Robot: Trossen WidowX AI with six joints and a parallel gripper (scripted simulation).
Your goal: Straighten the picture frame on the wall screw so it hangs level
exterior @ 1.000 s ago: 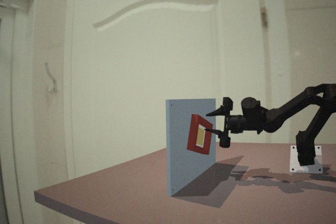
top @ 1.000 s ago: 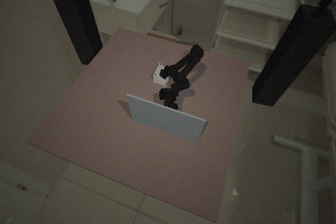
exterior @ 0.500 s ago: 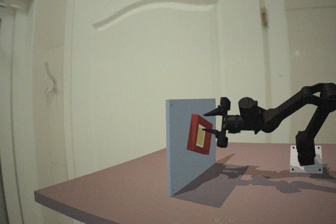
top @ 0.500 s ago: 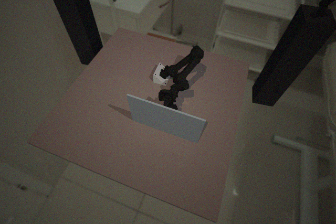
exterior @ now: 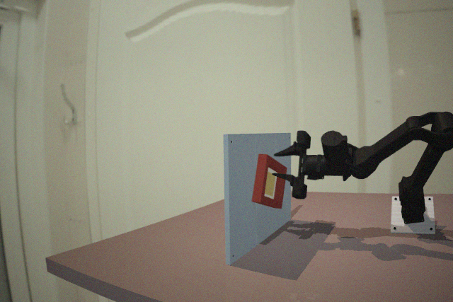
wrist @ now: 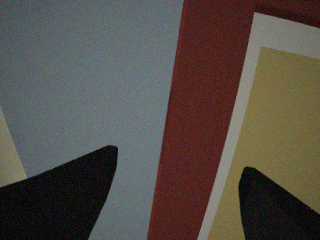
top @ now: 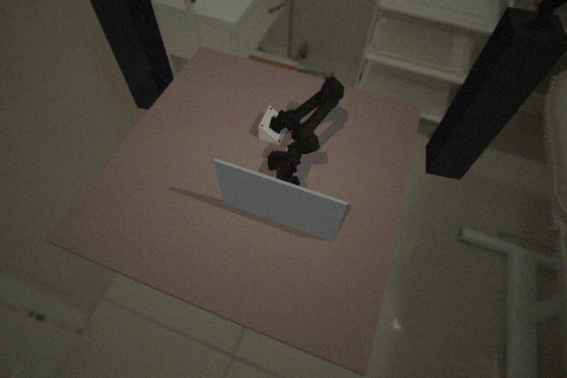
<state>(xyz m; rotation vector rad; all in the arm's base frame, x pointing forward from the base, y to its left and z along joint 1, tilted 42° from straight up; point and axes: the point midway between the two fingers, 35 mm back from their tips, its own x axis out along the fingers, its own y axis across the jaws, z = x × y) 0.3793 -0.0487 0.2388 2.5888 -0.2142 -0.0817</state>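
My gripper tip is 10 mm short of the red picture frame, 20 mm to the right of it and 50 mm above it. Round my gripper tip: wall panel 20 mm ahead, 70 mm below.
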